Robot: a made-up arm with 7 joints.
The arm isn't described. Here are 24 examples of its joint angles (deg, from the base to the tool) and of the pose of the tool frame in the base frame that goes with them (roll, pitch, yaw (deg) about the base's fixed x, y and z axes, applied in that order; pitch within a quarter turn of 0, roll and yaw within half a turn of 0; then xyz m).
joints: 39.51 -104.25 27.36 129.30 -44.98 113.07 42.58
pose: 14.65 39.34 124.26 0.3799 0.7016 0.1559
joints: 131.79 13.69 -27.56 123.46 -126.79 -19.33 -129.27
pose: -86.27 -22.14 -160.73 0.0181 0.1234 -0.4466
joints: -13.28 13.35 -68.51 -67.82 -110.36 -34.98 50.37
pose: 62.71 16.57 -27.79 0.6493 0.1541 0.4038
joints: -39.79 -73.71 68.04 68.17 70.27 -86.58 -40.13
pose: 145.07 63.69 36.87 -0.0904 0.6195 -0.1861
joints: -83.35 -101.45 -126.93 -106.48 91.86 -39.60 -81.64
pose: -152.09 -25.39 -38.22 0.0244 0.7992 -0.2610
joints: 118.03 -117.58 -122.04 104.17 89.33 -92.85 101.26
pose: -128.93 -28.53 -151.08 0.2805 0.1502 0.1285
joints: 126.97 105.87 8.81 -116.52 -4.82 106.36 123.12
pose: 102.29 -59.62 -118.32 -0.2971 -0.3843 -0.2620
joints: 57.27 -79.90 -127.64 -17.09 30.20 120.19 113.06
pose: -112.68 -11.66 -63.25 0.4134 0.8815 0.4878
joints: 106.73 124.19 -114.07 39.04 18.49 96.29 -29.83
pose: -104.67 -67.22 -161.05 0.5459 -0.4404 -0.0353
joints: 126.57 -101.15 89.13 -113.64 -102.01 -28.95 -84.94
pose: 27.03 -56.61 171.02 0.2715 0.5440 0.1954
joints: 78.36 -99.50 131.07 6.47 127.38 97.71 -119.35
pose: 164.91 -38.51 50.15 -0.0530 1.0531 -0.2114
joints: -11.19 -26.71 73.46 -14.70 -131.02 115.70 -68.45
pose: 71.35 19.52 -2.88 -0.0479 0.1616 -0.1604
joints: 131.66 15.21 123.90 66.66 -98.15 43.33 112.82
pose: 142.43 -30.11 177.59 -0.7060 0.4158 -0.2410
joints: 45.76 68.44 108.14 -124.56 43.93 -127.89 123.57
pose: -90.39 58.40 -121.23 0.5689 -0.3181 -0.1066
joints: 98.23 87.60 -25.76 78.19 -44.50 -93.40 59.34
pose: 98.76 8.75 80.55 0.6381 0.2616 -0.5890
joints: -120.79 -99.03 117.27 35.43 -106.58 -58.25 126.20
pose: 103.40 15.15 30.27 0.4102 0.1971 -0.1948
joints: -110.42 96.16 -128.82 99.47 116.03 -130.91 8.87
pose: -128.66 24.72 75.79 -0.4096 0.2375 0.2219
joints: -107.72 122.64 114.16 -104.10 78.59 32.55 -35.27
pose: -86.30 19.01 86.75 -0.2924 -0.0516 0.3799
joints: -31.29 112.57 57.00 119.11 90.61 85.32 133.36
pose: 4.15 -7.27 -99.41 -0.2204 -0.1050 0.3956
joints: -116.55 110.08 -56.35 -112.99 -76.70 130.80 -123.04
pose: -159.46 30.02 -177.94 -0.1519 -0.7156 -0.0933
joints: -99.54 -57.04 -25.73 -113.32 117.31 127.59 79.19
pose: 76.82 43.38 -173.56 -0.1066 0.9886 -0.2836
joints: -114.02 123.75 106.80 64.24 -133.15 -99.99 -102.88
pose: -69.53 51.68 -137.79 -0.0745 -0.0137 0.4162
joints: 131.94 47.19 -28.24 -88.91 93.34 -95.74 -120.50
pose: -134.94 28.19 -120.94 0.0398 0.2153 -0.3730
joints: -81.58 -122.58 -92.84 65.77 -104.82 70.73 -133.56
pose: -112.12 -8.44 40.88 -0.5069 1.1474 -0.1635
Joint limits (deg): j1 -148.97..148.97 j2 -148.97..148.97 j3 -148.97..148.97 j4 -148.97..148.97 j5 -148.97..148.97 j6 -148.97..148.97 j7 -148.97..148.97
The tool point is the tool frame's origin. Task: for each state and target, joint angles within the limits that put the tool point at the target. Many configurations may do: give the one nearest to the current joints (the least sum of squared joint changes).
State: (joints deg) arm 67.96 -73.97 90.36 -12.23 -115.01 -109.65 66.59
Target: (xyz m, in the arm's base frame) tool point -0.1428 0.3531 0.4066
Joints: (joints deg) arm 67.69 -40.73 95.32 -8.38 -90.38 -102.50 75.25
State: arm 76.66 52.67 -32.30 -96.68 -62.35 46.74 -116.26
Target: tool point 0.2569 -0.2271 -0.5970
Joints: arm 66.15 80.11 -33.42 -116.60 -56.35 19.29 -125.78
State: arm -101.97 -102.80 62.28 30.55 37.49 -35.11 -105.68
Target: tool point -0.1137 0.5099 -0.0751
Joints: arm -105.12 -109.87 52.05 41.78 39.37 -66.10 -106.63
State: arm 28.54 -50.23 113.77 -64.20 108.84 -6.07 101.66
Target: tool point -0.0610 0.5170 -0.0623
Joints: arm 36.03 -49.30 111.78 -63.03 121.04 31.41 73.59
